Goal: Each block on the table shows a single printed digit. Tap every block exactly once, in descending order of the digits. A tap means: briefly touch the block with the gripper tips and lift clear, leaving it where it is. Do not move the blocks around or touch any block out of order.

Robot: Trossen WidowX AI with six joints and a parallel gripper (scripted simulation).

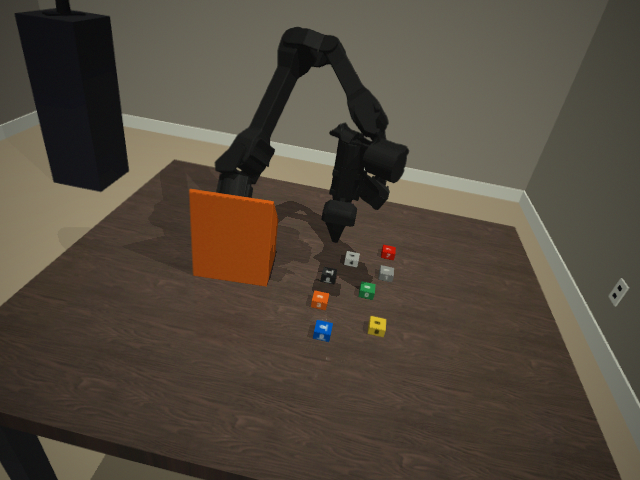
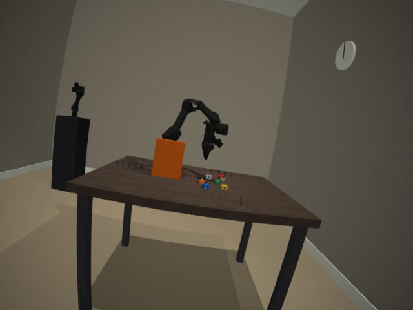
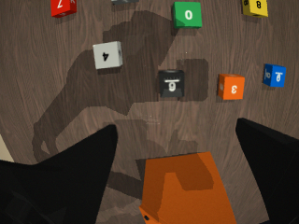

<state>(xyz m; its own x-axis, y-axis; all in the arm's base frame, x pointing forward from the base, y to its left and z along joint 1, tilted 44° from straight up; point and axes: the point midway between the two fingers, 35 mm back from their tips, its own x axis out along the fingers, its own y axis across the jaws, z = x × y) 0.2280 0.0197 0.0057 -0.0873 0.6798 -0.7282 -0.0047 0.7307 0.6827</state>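
Right now the blue block is 18 cm to the right of my gripper tip, 12 cm below it and 1 cm ahead of it. Also, from my gripper tip: white block (12 cm below, 8 cm to the left, 4 cm ahead); then orange block (12 cm below, 9 cm to the right, 1 cm behind); then black block (12 cm below, 1 cm to the right).
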